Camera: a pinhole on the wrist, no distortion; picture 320 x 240 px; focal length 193.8 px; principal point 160.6 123.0 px. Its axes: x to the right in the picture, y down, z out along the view. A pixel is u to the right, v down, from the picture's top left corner.
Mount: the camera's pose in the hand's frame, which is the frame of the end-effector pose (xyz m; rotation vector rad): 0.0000 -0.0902 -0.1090 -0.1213 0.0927 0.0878
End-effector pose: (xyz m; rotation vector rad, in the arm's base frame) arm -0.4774 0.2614 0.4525 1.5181 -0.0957 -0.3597
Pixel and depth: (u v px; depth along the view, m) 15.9 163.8 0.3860
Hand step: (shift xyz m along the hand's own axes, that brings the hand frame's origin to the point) -0.2599 0.0147 0.2911
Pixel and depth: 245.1 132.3 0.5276
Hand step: 0.2717 0.0194 0.3871
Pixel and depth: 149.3 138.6 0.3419
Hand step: 0.0074 -0.0220 0.2277
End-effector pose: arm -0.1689 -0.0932 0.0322 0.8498 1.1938 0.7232
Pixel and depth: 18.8 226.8 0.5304
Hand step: -0.3652 0.2251 0.4200
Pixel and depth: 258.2 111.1 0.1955
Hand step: 0.1158 -0.0696 0.0760
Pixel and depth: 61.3 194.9 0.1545
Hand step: -0.0704 -0.0207 0.0447
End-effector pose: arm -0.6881 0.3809 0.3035 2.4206 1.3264 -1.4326
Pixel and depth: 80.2 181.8 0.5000
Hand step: -0.1764 0.1052 0.3877
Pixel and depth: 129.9 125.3 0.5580
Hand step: -0.0398 -0.0213 0.4504
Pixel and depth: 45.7 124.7 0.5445
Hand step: -0.2733 -0.0439 0.4601
